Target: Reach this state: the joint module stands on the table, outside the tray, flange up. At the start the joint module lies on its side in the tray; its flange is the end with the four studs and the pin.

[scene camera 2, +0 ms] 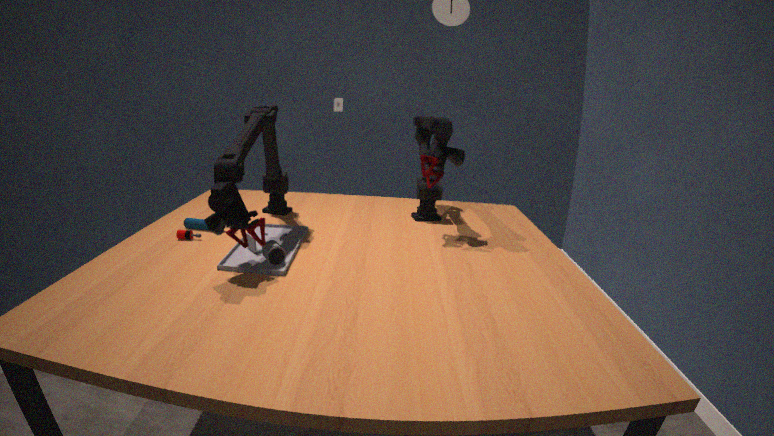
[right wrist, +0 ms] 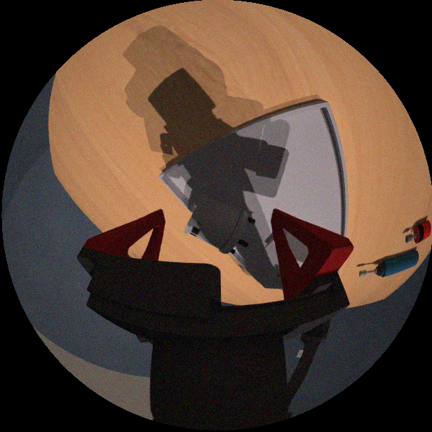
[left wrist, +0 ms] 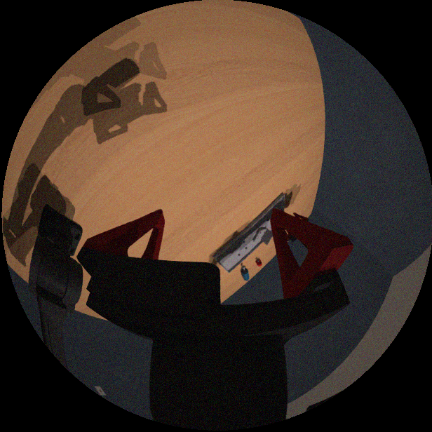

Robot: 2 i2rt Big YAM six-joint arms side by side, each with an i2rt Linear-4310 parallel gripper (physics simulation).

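Places are measured from the left arm's base along level axes (x ahead, y left, z up), in centimetres.
Where they show: left gripper, fingertip midpoint: (scene camera 2: 426, 182); right gripper, fingertip midpoint: (scene camera 2: 254, 246); left arm's base, origin of the base link: (scene camera 2: 426, 218); right arm's base, origin of the base link: (scene camera 2: 277, 211).
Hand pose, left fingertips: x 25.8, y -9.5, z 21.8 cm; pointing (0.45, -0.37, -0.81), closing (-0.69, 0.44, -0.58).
Each offset is from my left fingertips to the top centre of the thing. "pt": to the spot under its first point. Level surfaces: height alone.
The joint module {dz -14.9, dx +19.3, dy -54.4 cm} (scene camera 2: 275, 253) (right wrist: 216, 227), a dark grey cylinder, lies on its side in the shallow grey tray {dz -20.2, dx +6.7, dy -57.3 cm} (scene camera 2: 253, 271) (right wrist: 320, 150) (left wrist: 240, 256). One dark round end faces the camera in scene camera 2. In the right wrist view small black studs show at its lower-right end; shadow makes detail hard to see. My right gripper (right wrist: 217, 214) (scene camera 2: 254, 244) is open above the tray, with the module in view between and beyond its fingers, not gripped. My left gripper (left wrist: 217, 214) (scene camera 2: 431, 172) is open and empty, raised near its own base, far from the tray.
A blue-handled tool {pt dz -19.0, dx -12.1, dy -89.3 cm} (scene camera 2: 194, 223) (left wrist: 245, 273) (right wrist: 400, 263) and a shorter red tool {dz -18.4, dx -1.8, dy -88.7 cm} (scene camera 2: 184, 234) (left wrist: 258, 261) (right wrist: 424, 232) lie on the table {dz -21.9 cm} (scene camera 2: 411, 324), left of the tray in scene camera 2. The right forearm reaches over the tray's back left.
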